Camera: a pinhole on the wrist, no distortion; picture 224 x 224 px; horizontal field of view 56.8 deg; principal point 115.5 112.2 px. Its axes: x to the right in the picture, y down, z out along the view. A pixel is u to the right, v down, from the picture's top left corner.
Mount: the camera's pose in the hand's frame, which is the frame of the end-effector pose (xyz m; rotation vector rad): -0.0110 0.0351 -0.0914 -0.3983 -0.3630 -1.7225
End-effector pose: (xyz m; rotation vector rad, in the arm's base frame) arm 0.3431 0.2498 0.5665 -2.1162 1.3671 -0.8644
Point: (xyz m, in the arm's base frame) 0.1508 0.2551 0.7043
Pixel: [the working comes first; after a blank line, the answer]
In the camera's frame: -0.0516 -0.0185 -0.1330

behind the camera
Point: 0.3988 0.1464 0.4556
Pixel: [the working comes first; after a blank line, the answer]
In the camera's frame: 0.0356 0.0896 0.2074

151 202
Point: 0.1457 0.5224 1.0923
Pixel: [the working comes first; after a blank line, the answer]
In the camera's frame: 0.1760 -0.1050 -0.5364

behind the camera
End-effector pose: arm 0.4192 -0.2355 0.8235 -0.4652 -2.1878 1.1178
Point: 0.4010 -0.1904 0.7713
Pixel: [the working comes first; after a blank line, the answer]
In the camera's frame: 0.0114 0.0259 0.1058

138 163
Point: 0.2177 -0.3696 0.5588
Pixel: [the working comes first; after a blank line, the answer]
In the camera's frame: 0.1094 -0.0225 0.4203

169 101
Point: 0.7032 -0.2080 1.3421
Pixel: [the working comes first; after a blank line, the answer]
In the camera's frame: 0.2213 0.0817 -0.5027

behind the camera
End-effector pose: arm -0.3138 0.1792 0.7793 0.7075 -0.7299 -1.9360
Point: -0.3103 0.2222 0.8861
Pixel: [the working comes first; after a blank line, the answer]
In the camera's frame: 0.0606 -0.0486 0.1589

195 49
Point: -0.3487 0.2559 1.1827
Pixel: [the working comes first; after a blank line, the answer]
In the camera's frame: 0.0180 -0.1430 0.4414

124 45
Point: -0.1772 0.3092 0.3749
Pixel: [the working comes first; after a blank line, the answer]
In the camera's frame: 0.1709 -0.0368 -0.3649

behind the camera
